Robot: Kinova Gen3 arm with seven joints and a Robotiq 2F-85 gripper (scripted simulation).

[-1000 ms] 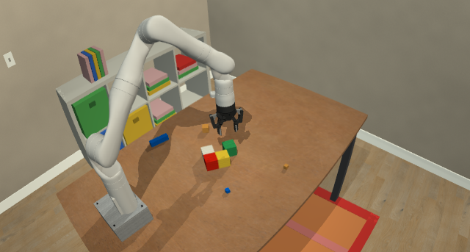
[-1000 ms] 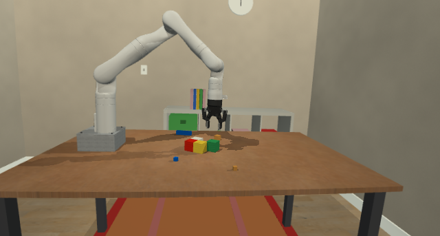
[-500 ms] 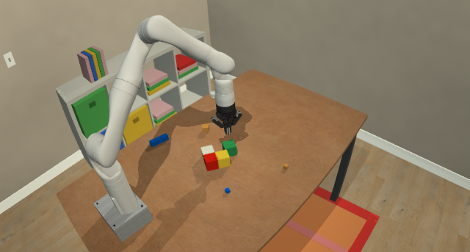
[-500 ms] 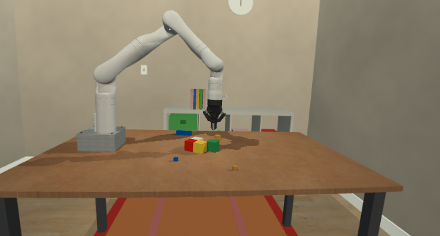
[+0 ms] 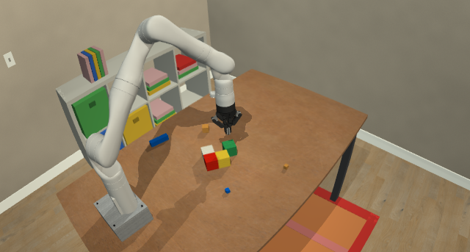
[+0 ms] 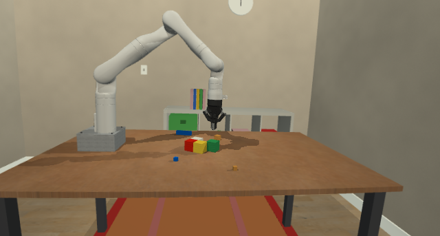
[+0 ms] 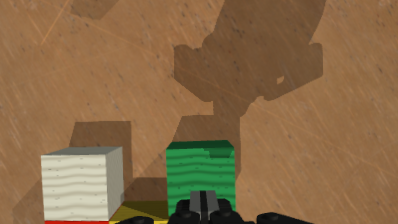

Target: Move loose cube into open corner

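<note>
Now: the green cube 100 mm below my hand. Round my hand: red cube: 110 mm behind, 100 mm below, 10 mm to the right; then white cube: 100 mm below, 90 mm behind, 40 mm to the left; then yellow cube: 100 mm below, 70 mm behind, 30 mm to the right.
</note>
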